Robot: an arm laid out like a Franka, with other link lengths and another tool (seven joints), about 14 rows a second.
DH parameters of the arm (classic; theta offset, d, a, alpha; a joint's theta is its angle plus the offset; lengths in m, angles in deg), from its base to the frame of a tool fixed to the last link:
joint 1: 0 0.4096 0 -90
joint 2: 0 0 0 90
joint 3: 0 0.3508 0.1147 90
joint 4: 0 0 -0.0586 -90
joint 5: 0 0.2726 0 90
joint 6: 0 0 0.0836 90
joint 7: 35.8 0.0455 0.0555 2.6
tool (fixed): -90 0.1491 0 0
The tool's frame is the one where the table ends.
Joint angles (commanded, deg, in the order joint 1, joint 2, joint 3, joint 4, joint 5, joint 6, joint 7), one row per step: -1.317 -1.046 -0.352 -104.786 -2.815 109.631 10.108; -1.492 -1.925 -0.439 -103.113 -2.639 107.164 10.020; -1.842 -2.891 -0.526 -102.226 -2.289 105.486 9.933; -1.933 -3.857 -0.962 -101.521 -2.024 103.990 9.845; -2.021 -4.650 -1.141 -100.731 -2.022 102.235 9.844; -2.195 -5.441 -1.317 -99.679 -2.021 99.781 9.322; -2.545 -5.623 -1.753 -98.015 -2.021 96.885 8.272
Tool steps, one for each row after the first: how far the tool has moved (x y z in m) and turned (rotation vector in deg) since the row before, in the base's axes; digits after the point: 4 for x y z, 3 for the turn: -0.0054 -0.0022 0.0142 0.143 -0.088 -0.327; -0.0062 -0.0031 0.0109 0.327 -0.185 -0.484; -0.0066 -0.0040 0.0099 0.274 -0.185 -0.533; -0.0066 -0.0023 0.0084 0.031 0.170 -0.326; -0.0081 -0.0026 0.0085 0.009 0.628 0.086; -0.0063 -0.0061 0.0065 0.023 1.084 0.163
